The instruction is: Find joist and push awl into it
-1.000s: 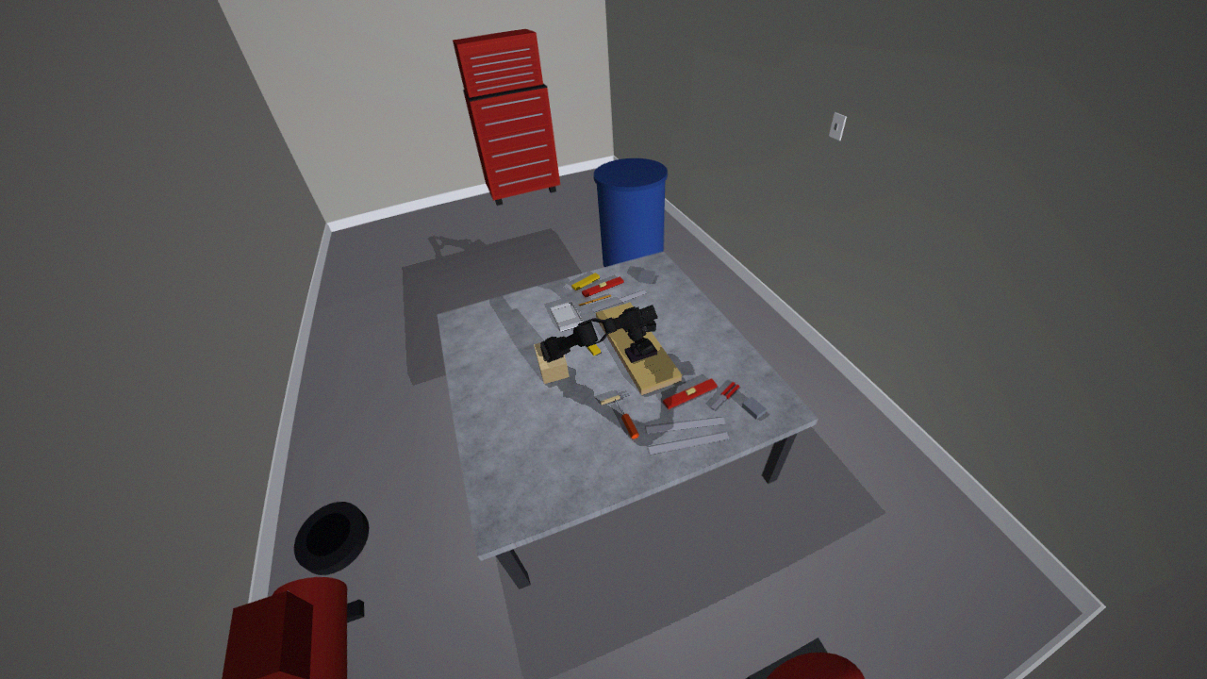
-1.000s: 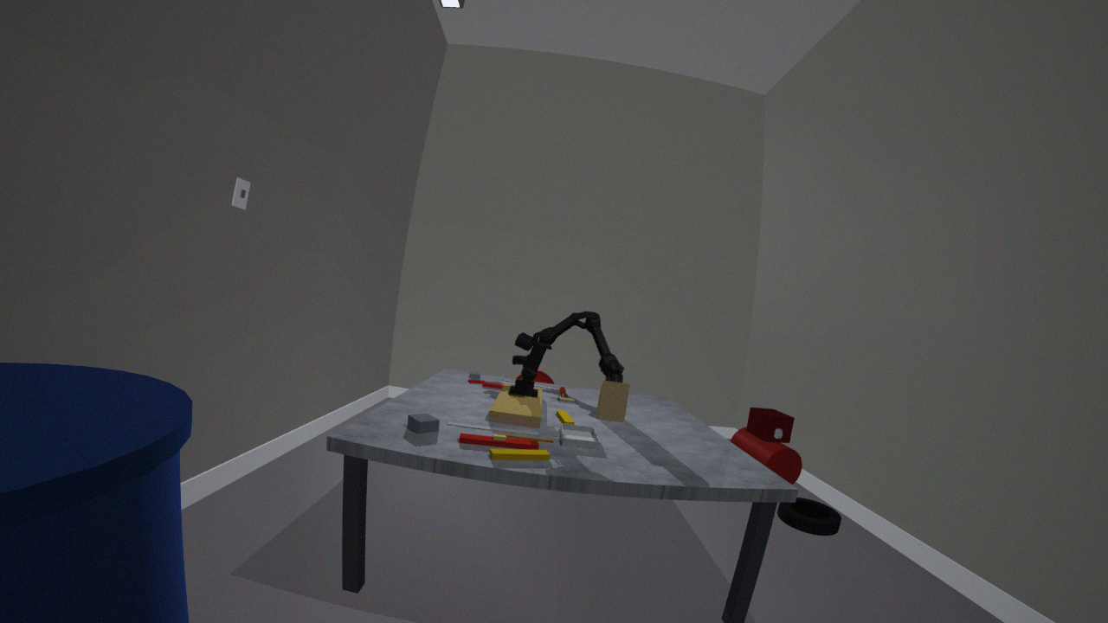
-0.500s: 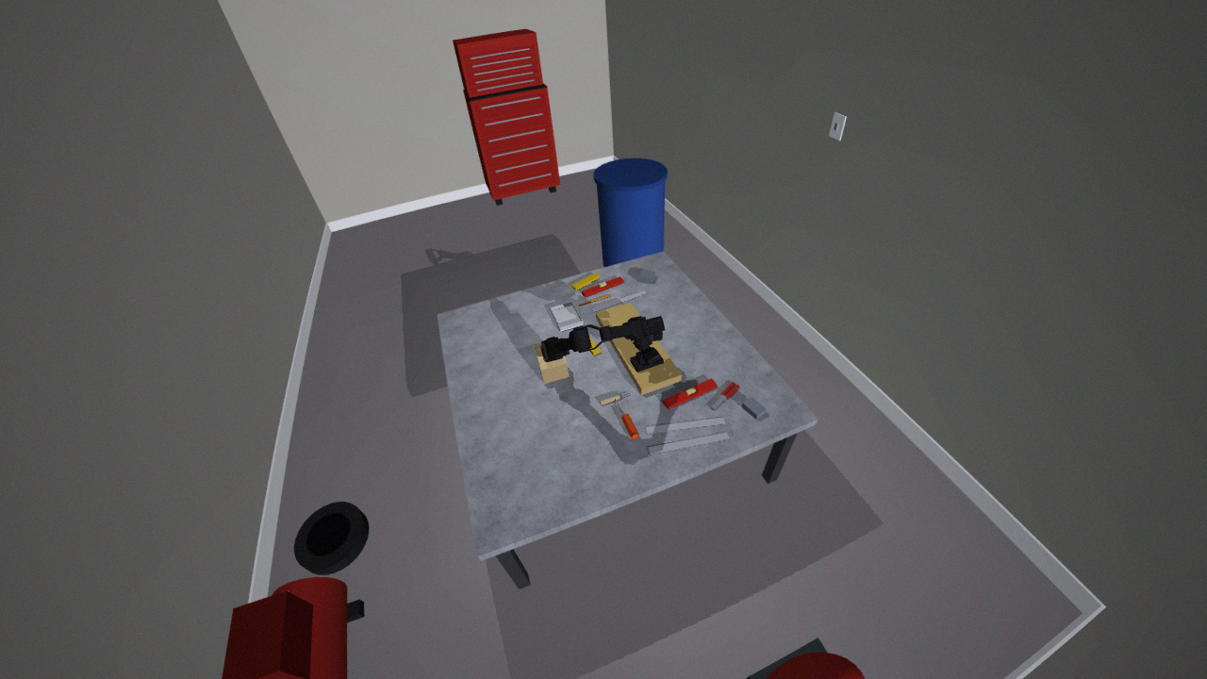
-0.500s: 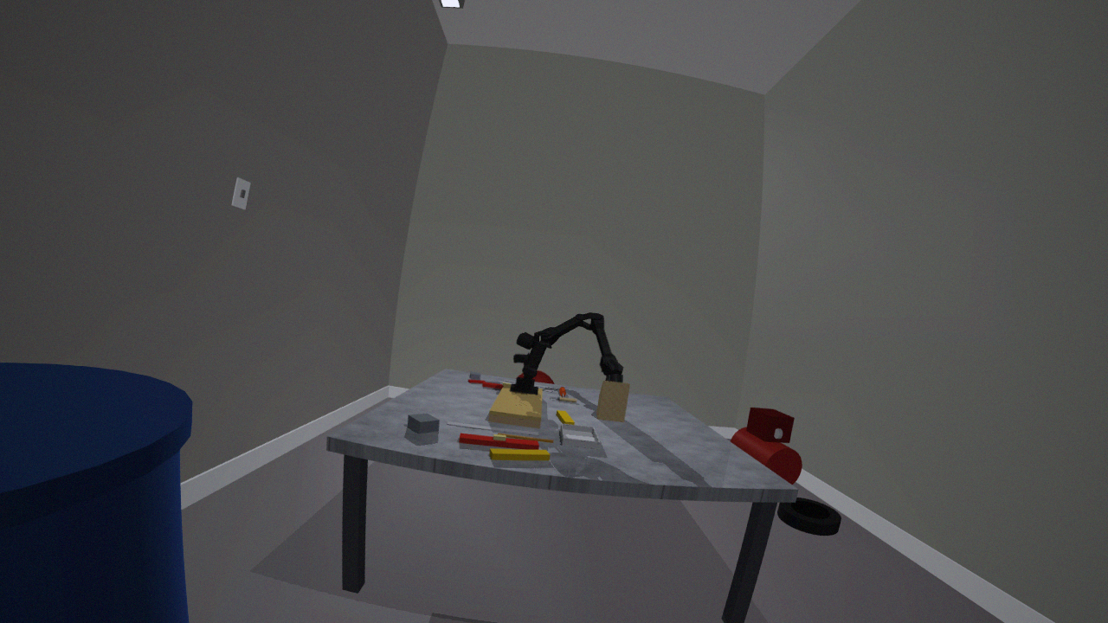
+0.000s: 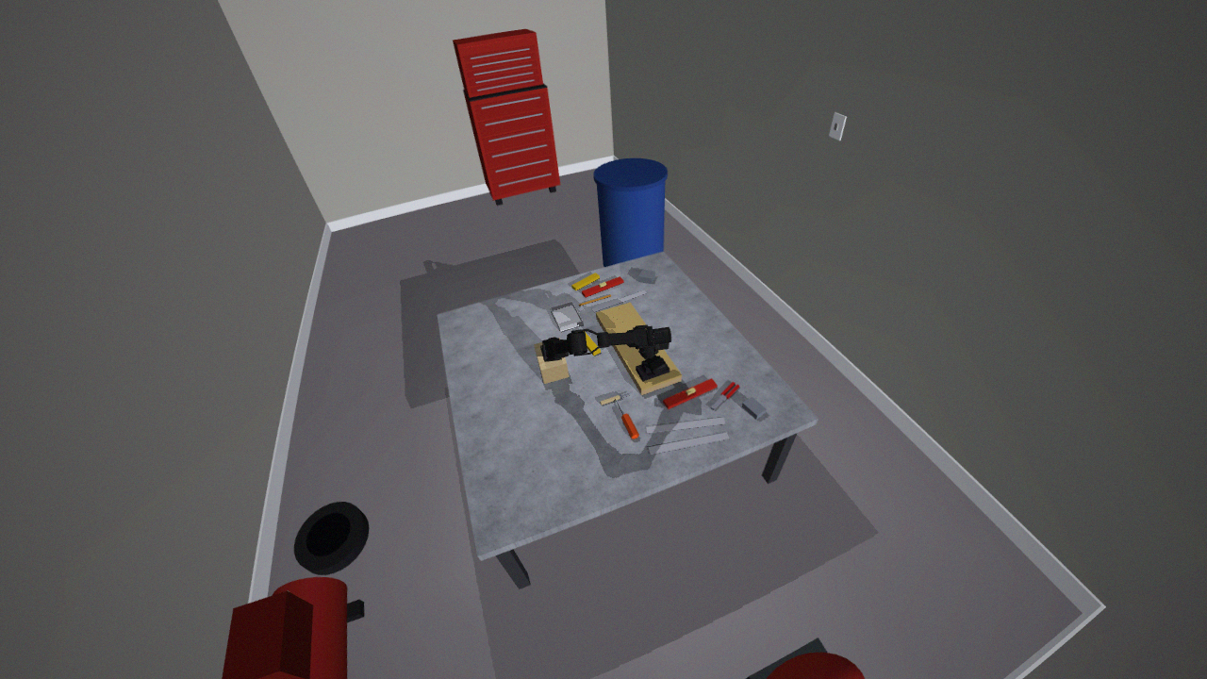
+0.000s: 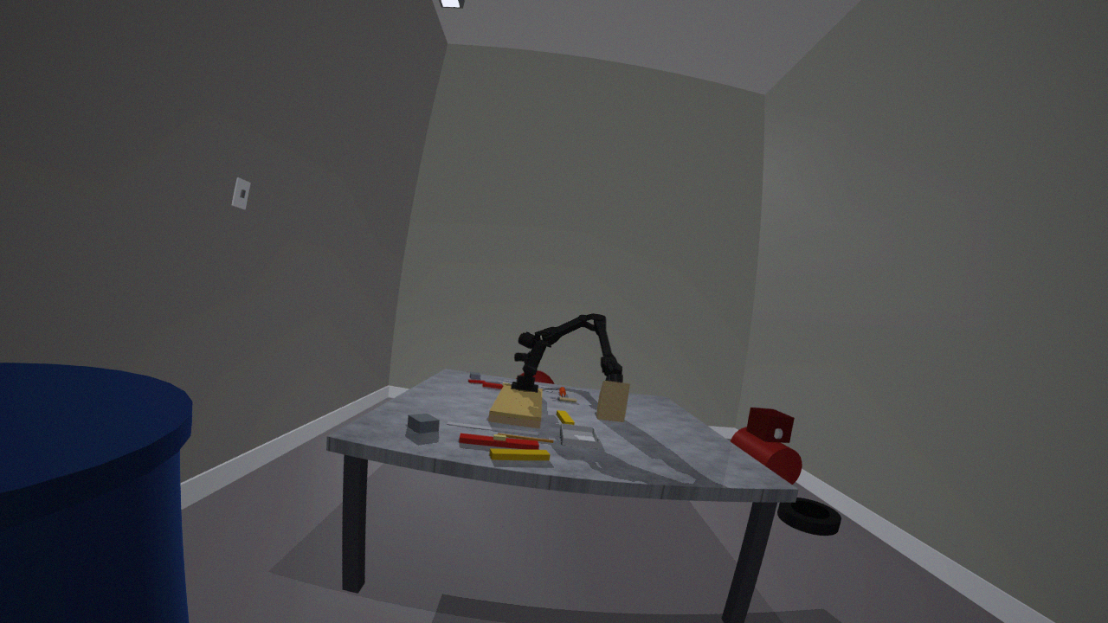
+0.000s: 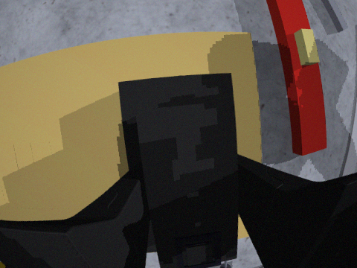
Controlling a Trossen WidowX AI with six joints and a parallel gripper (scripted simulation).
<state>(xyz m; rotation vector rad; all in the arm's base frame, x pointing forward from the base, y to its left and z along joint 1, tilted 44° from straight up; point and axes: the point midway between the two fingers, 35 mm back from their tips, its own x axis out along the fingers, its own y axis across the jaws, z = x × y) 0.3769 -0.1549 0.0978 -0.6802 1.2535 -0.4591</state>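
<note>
Now: gripper tip 510 mm to the right of the white tray, 240 mm past it and 50 mm above it. Also, from my gripper tip: thin orange rod: 580 mm to the left, 80 mm behind, 60 mm below; orange-handled tool: 190 mm behind, 140 mm to the right, 50 mm below; black stud finder: 20 mm behind, 20 mm above.
</note>
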